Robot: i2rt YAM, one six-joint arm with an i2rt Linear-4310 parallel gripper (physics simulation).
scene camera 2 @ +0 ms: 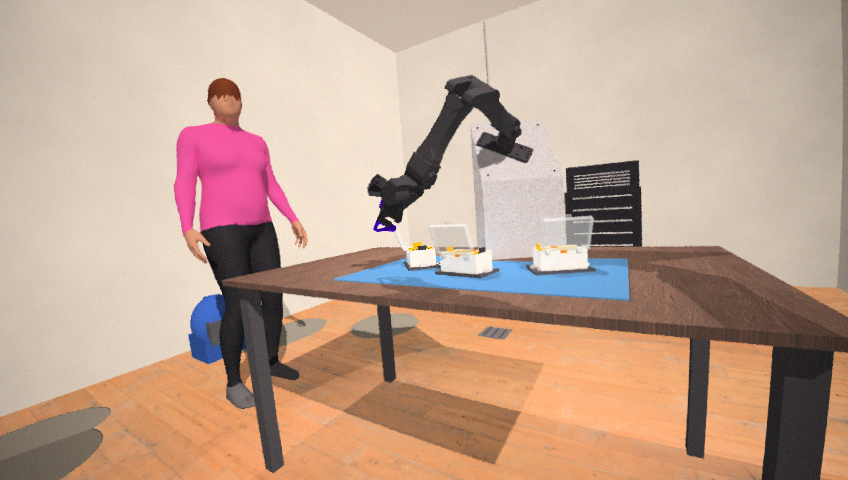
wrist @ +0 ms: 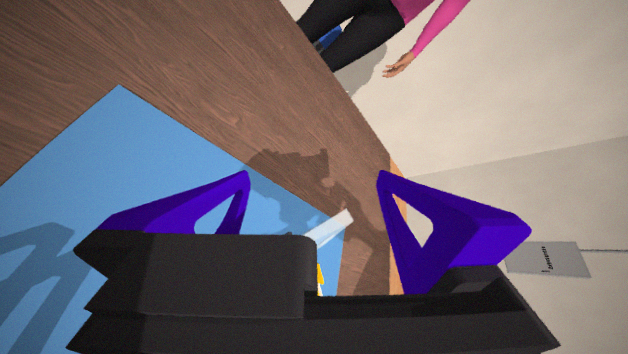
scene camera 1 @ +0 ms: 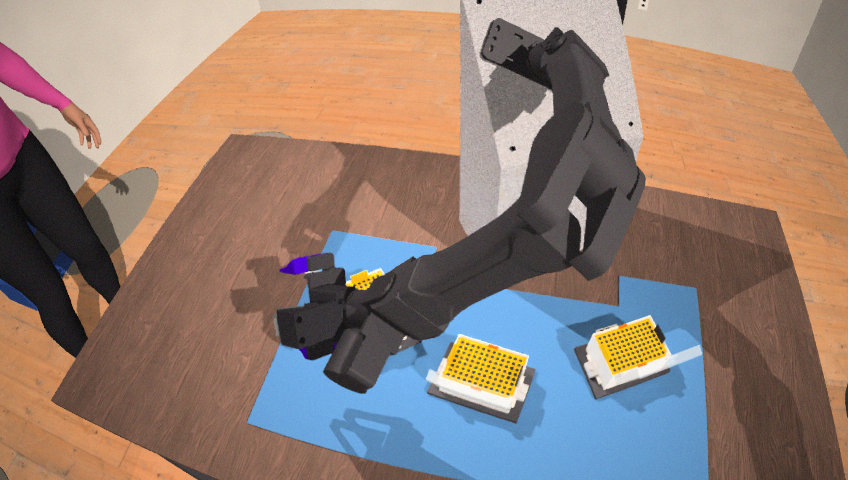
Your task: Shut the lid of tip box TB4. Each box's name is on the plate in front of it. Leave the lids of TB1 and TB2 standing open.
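Frame: origin at the arm's base, x back, y left, z down, level; metres.
Seen in the pictures: gripper, fingertip midpoint: (scene camera 2: 377, 219) (wrist: 313, 177) (scene camera 1: 286, 301); arm's base, origin of the base link: (scene camera 2: 504, 147) (scene camera 1: 542, 62).
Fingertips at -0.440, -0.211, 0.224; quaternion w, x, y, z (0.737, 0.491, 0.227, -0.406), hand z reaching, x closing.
Observation:
Pixels of each thing's middle, then the offset from my fingertips to it, as dx, dy, dz. Level surfaces: height alone.
- Tip box TB4, body centre: (scene camera 2: 423, 255) +0.131, +0.068, +0.137
- middle box, body centre: (scene camera 1: 486, 368) (scene camera 2: 468, 260) +0.109, +0.283, +0.137
- right box, body centre: (scene camera 1: 625, 346) (scene camera 2: 557, 257) +0.248, +0.488, +0.137
- blue mat, its level: dz +0.170
- brown wooden table, its level: dz +0.173
Tip box TB4 (scene camera 1: 367, 279) (scene camera 2: 421, 257) stands at the mat's far left, mostly hidden behind the arm in scene camera 1; its name plate does not show. Its clear lid (scene camera 2: 401, 240) (wrist: 329, 228) stands open, tilted back. My gripper (scene camera 1: 292, 312) (scene camera 2: 378, 217) (wrist: 313, 177) is open and empty, above and just to the lid's outer side in scene camera 2. In the wrist view the lid shows between and below the fingertips. The middle box (scene camera 1: 484, 368) (scene camera 2: 467, 262) and right box (scene camera 1: 631, 344) (scene camera 2: 560, 259) have open lids; their names are not readable.
The boxes stand on a blue mat (scene camera 1: 571, 440) (scene camera 2: 612, 285) (wrist: 125, 130) on a brown wooden table (scene camera 1: 166, 333) (scene camera 2: 672, 297). The arm rises from a speckled pedestal (scene camera 1: 476, 148) (scene camera 2: 517, 208) at the back. A person (scene camera 2: 232, 184) stands beyond the table's left edge.

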